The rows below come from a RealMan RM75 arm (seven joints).
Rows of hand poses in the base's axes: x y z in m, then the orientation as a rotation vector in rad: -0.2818 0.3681 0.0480 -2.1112 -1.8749 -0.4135; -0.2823 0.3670 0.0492 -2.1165 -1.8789 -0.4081; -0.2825 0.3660 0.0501 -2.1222 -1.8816 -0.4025; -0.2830 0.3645 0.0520 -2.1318 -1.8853 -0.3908; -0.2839 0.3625 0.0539 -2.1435 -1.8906 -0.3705; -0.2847 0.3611 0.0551 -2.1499 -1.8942 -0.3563; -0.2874 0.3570 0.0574 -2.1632 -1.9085 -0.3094; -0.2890 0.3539 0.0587 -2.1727 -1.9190 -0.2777; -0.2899 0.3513 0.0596 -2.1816 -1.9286 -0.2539; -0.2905 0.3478 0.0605 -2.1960 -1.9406 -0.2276; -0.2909 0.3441 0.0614 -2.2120 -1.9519 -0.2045; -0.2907 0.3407 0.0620 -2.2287 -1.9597 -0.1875; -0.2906 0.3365 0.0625 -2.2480 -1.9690 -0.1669; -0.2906 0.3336 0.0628 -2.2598 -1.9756 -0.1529
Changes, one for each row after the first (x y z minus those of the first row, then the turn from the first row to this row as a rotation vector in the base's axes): -0.0005 -0.0011 0.0012 -0.0072 -0.0005 -0.0006; -0.0007 -0.0021 0.0021 -0.0140 -0.0005 -0.0019; -0.0012 -0.0036 0.0040 -0.0259 0.0013 -0.0042; -0.0021 -0.0056 0.0059 -0.0429 0.0065 -0.0060; -0.0029 -0.0070 0.0071 -0.0538 0.0107 -0.0063; -0.0056 -0.0111 0.0094 -0.0865 0.0258 -0.0023; -0.0072 -0.0142 0.0107 -0.1096 0.0349 0.0004; -0.0081 -0.0168 0.0116 -0.1290 0.0401 0.0021; -0.0087 -0.0203 0.0125 -0.1539 0.0432 0.0021; -0.0091 -0.0240 0.0134 -0.1781 0.0440 0.0005; -0.0089 -0.0274 0.0140 -0.1985 0.0429 -0.0036; -0.0088 -0.0316 0.0145 -0.2226 0.0417 -0.0081; -0.0088 -0.0345 0.0148 -0.2383 0.0412 -0.0103
